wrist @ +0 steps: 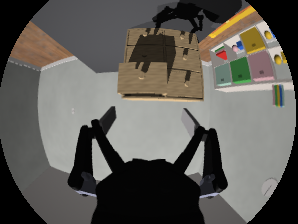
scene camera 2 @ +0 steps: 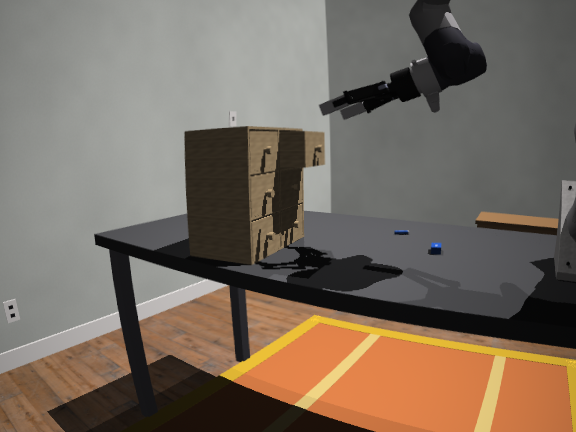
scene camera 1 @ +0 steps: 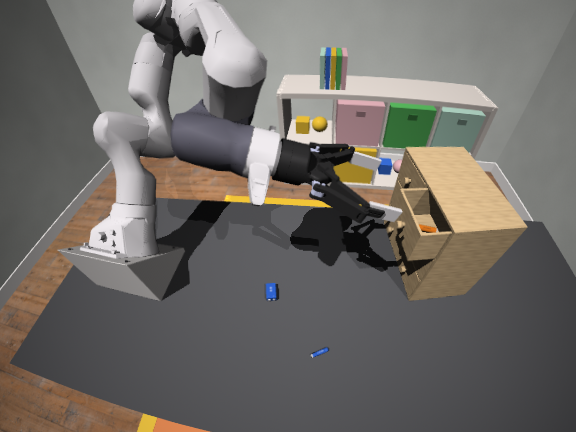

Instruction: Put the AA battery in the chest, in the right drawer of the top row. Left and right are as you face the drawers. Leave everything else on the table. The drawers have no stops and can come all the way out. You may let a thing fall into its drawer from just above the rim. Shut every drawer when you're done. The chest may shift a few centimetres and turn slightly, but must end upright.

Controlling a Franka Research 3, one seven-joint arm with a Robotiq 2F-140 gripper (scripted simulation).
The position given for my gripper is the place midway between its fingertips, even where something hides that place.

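My gripper (scene camera 1: 387, 188) (scene camera 2: 332, 112) (wrist: 148, 113). Wooden chest (scene camera 1: 484, 224) (scene camera 2: 217, 161).
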